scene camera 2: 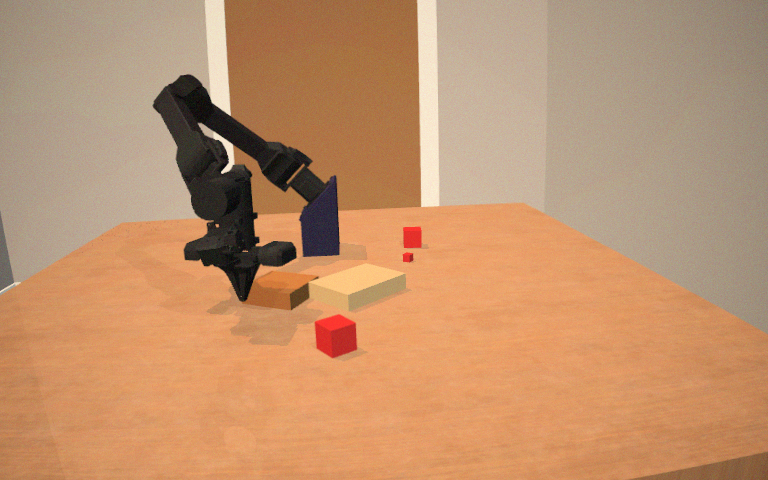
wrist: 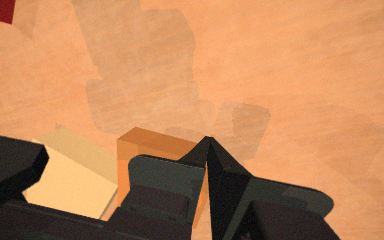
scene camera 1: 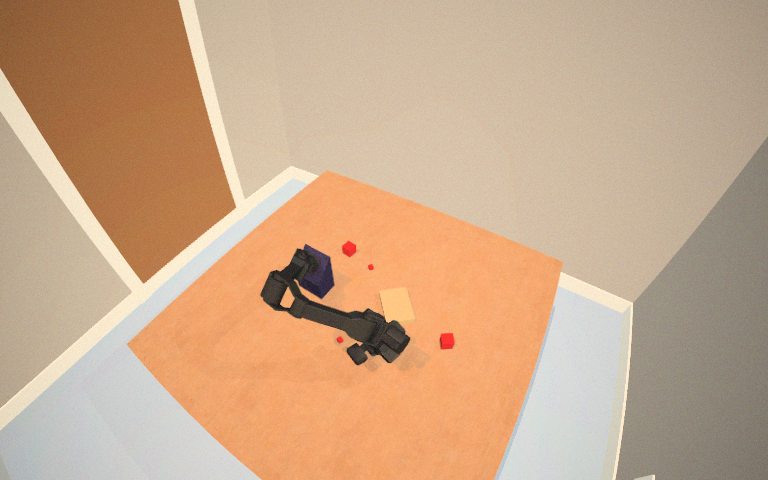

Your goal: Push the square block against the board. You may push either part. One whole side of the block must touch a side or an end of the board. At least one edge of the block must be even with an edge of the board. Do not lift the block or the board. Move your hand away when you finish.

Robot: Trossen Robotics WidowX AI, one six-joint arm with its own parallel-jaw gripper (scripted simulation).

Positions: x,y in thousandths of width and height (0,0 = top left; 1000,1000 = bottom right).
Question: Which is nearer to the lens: the board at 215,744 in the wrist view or the square block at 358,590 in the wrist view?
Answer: The square block.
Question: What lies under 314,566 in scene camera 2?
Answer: My gripper.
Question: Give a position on a square block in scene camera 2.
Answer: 367,605
